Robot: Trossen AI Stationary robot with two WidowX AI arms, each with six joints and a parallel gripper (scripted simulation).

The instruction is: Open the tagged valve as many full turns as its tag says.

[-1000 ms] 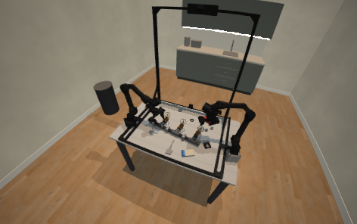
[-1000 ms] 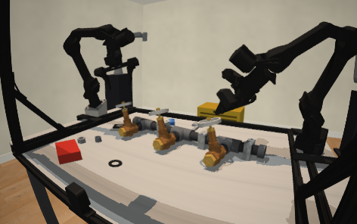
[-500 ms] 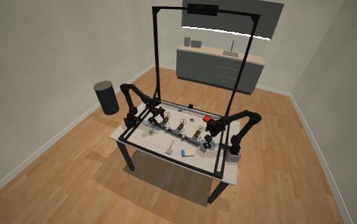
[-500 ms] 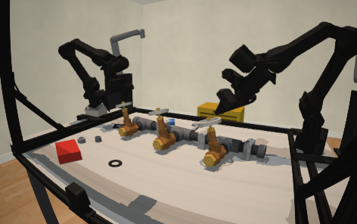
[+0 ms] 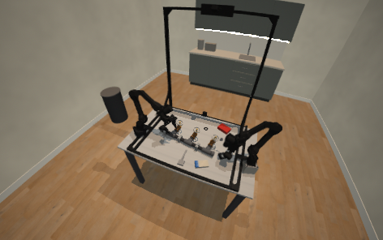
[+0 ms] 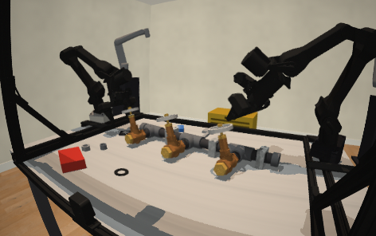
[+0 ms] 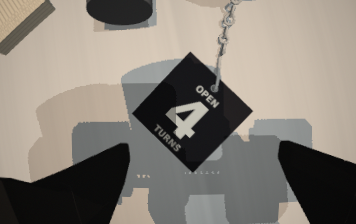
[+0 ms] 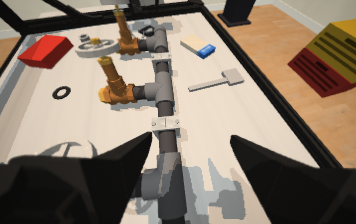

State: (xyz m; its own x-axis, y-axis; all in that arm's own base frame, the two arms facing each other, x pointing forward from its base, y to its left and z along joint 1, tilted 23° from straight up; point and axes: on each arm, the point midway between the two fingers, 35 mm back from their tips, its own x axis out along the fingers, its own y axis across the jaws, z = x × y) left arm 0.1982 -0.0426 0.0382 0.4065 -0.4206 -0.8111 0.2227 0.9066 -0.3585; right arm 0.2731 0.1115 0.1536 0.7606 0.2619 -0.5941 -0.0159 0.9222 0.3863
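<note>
Right now the black tag is 70 mm below my left hand, 40 mm to the right of it and 10 mm behind it. Also, from my left hand: red block 340 mm behind, 80 mm to the right, 60 mm below; then grey scraper 340 mm to the right, 150 mm ahead, 70 mm below; then blue-white sponge 180 mm to the right, 140 mm ahead, 70 mm below.
</note>
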